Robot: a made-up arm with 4 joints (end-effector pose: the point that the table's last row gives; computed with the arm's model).
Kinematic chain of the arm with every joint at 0, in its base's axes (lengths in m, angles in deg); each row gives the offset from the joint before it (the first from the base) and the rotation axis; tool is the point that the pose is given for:
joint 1: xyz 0 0 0.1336 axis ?
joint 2: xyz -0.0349 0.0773 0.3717 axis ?
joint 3: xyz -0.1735 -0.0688 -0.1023 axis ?
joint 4: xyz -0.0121 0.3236 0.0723 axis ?
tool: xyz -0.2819 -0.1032 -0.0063
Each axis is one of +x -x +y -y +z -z.
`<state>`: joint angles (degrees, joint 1 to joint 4).
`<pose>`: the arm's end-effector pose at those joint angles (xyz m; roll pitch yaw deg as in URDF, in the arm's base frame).
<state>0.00 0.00 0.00 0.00</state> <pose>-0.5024 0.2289 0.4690 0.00 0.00 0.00</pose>
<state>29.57 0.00 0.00 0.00</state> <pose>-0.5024 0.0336 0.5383 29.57 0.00 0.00</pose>
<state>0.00 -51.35 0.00 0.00</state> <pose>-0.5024 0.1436 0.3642 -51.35 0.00 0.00</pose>
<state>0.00 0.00 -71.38 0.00</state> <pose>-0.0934 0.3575 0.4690 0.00 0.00 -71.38</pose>
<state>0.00 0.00 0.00 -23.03</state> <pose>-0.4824 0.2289 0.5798 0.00 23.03 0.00</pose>
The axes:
joint 1: +x
joint 2: +x
joint 3: +z
joint 4: -y

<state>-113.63 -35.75 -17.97 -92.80</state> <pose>-0.1448 0.3154 -0.3754 -67.67 -58.41 -95.09</pose>
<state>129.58 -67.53 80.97 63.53</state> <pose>-0.4468 -0.1610 -0.3228 166.38 -53.94 -83.17</pose>
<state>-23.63 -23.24 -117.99 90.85</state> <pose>-0.0130 -0.1245 0.3547 152.38 -42.38 89.46</pose>
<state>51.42 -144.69 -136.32 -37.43</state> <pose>0.1172 -0.1027 0.4805 62.63 -35.61 -134.94</pose>
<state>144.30 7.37 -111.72 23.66</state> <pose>0.0954 -0.2956 0.0546 -164.41 49.20 121.25</pose>
